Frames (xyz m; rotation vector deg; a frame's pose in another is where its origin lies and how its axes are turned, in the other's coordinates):
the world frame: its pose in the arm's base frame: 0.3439 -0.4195 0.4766 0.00 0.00 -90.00
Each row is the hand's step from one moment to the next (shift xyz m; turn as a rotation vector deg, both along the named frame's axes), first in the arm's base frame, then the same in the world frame.
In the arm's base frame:
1: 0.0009 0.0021 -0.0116 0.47 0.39 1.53
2: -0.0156 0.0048 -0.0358 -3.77 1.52 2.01
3: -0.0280 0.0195 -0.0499 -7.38 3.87 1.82
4: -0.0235 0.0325 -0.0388 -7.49 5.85 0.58
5: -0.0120 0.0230 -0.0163 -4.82 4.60 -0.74
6: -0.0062 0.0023 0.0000 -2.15 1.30 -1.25
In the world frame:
1: -0.0021 0.0009 -0.0116 -0.39 0.47 1.53
2: -0.0048 -0.0156 -0.0358 -1.52 -3.77 2.01
3: -0.0195 -0.0280 -0.0499 -3.87 -7.38 1.82
4: -0.0325 -0.0235 -0.0388 -5.85 -7.49 0.58
5: -0.0230 -0.0120 -0.0163 -4.60 -4.82 -0.74
6: -0.0023 -0.0062 0.0000 -1.30 -2.15 -1.25

